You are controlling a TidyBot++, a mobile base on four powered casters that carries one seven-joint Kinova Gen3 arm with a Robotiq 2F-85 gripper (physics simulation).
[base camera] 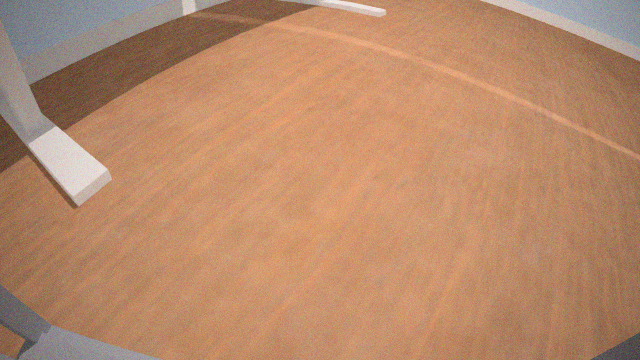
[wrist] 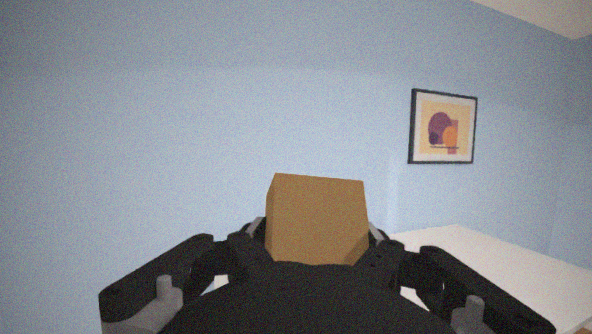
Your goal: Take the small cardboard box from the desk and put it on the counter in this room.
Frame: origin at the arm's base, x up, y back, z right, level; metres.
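Seen in the pictures: gripper, fingertip midpoint: [wrist: 312, 231].
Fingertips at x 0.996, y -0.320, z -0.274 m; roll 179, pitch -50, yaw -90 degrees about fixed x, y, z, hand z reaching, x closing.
Observation:
A point is followed by its place in that frame.
The small cardboard box [wrist: 317, 217] {x 1.016, y -0.299, z -0.253 m}, plain brown, is between the fingers of my gripper [wrist: 312, 231] {x 0.996, y -0.320, z -0.274 m} in the wrist view, at the lower middle. The gripper is shut on it, one finger against each side. A white table top [wrist: 500, 255] {x 0.553, y -1.592, z -0.150 m} shows behind the right finger at the lower right of the wrist view; I cannot tell if it belongs to the desk or the counter. The box and the gripper do not show in the base camera view.
In the base camera view a white leg with a flat foot [base camera: 72, 162] stands on the wooden floor [base camera: 350, 200] {x -0.397, y -0.443, z 0.033 m} at the left. Another white foot [base camera: 355, 7] lies at the top. A framed picture [wrist: 442, 126] {x 1.200, y -1.805, z -0.495 m} hangs on the blue wall [wrist: 200, 125] {x 1.144, y -0.593, z -1.180 m}.

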